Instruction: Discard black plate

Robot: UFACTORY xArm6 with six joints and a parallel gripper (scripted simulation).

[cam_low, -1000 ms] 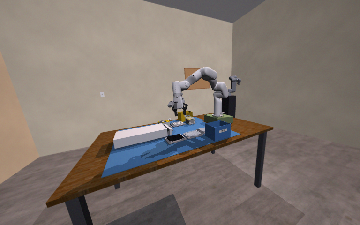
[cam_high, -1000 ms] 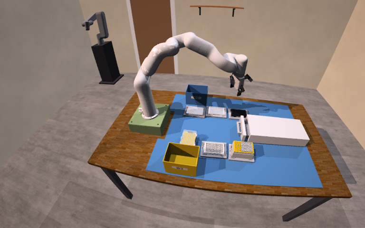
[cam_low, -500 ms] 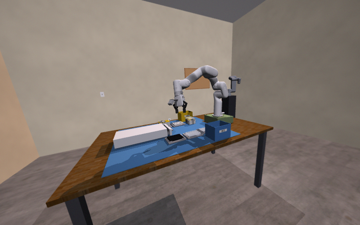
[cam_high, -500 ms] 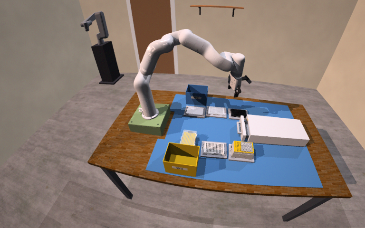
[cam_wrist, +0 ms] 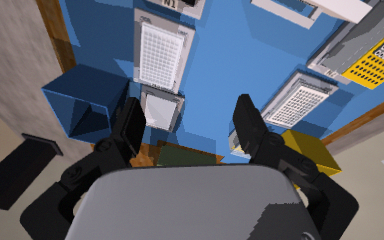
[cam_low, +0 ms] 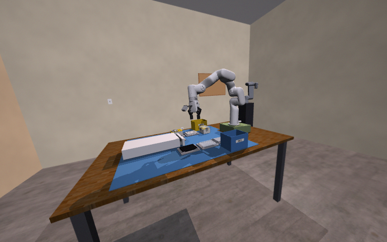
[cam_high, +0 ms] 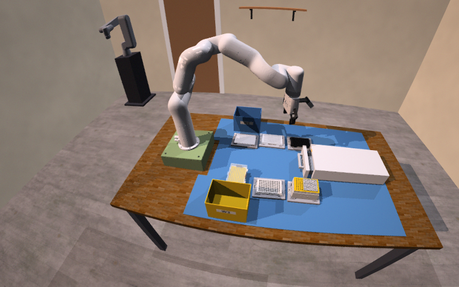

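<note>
The black plate is 23 cm below my hand, 11 cm ahead of it and 8 cm to the left of it. From my hand the other things lie so: grey work nest: 24 cm below, 11 cm ahead, 8 cm to the left; then drawer: 25 cm ahead, 22 cm below, 10 cm to the right; then white cooler: 31 cm ahead, 21 cm below, 10 cm to the right.
</note>
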